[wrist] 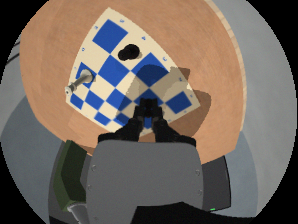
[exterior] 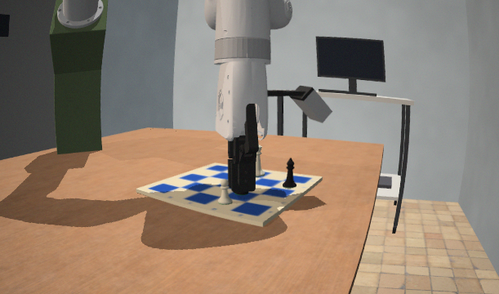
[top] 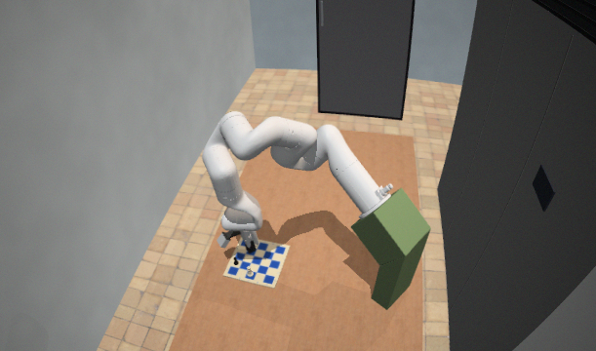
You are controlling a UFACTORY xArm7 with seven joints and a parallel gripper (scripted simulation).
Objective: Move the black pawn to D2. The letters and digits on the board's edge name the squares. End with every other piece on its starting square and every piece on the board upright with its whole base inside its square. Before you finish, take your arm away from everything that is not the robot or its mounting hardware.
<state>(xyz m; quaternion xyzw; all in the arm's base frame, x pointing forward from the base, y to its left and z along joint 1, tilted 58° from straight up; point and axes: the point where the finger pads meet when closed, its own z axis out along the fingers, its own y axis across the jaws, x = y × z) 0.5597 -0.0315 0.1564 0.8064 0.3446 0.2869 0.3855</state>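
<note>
The black pawn lies 1 cm below my hand. Round my hand: white pawn 3 cm to the right, 2 cm below, 1 cm behind; then chessboard 5 cm to the left, 3 cm below, 3 cm behind; then black bishop 6 cm to the left, 6 cm ahead, 1 cm below.
</note>
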